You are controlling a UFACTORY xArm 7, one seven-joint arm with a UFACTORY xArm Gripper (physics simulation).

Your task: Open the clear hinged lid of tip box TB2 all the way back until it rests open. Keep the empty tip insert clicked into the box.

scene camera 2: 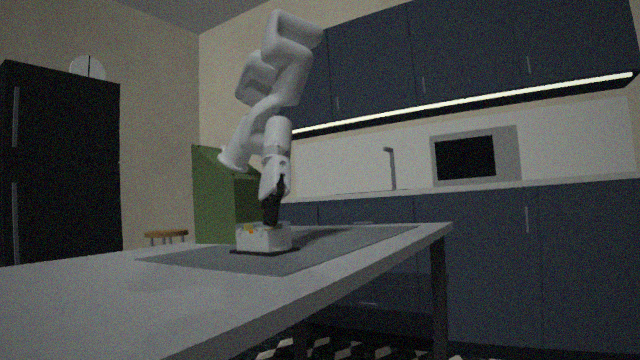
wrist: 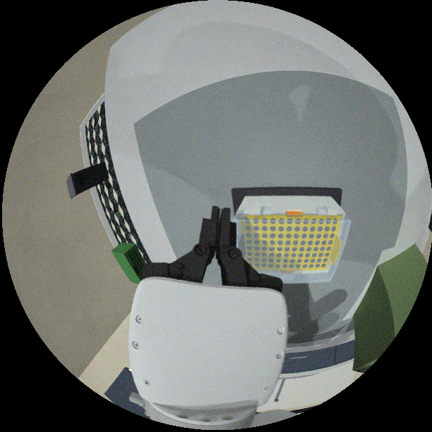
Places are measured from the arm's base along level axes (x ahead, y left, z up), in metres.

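Pixels of known places: gripper, fingertip midpoint: (scene camera 2: 270, 224); arm's base at its link origin: (scene camera 2: 232, 164).
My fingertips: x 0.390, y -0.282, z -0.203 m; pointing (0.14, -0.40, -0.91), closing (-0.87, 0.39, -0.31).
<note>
Ahead of a thing's pixels: the offset from my fingertips to its top centre. "spot": to the spot under its first point. Level surfaces: height alone.
The white tip box TB2 {0.052 m left, 0.068 m back, 0.002 m up} (scene camera 2: 262, 241) (wrist: 255, 204) stands upright on a dark base {spot: 0.004 m left, 0.103 m back, 0.073 m down} (scene camera 2: 241, 253) (wrist: 287, 191). Its yellow insert (wrist: 290, 243), with rows of holes, sits level inside the box. The clear lid (wrist: 320, 277) shows as a pale bluish outline over and around the insert and looks down; whether it is slightly raised I cannot tell. An orange tab {spot: 0.010 m left, 0.069 m back, 0.017 m down} (scene camera 2: 251, 231) (wrist: 294, 213) is on the box wall. My gripper (scene camera 2: 270, 224) (wrist: 218, 216) is shut and empty. It points down at the box's edge, beside its left side in the wrist view; contact is unclear.
A grey mat {0.075 m down} (scene camera 2: 200, 261) (wrist: 225, 130) lies under the box on the pale table {0.078 m down} (scene camera 2: 100, 300) (wrist: 125, 150). A green block-shaped object (scene camera 2: 212, 200) (wrist: 400, 295) stands beyond the table. Blue cabinets (scene camera 2: 480, 250) line the back wall.
</note>
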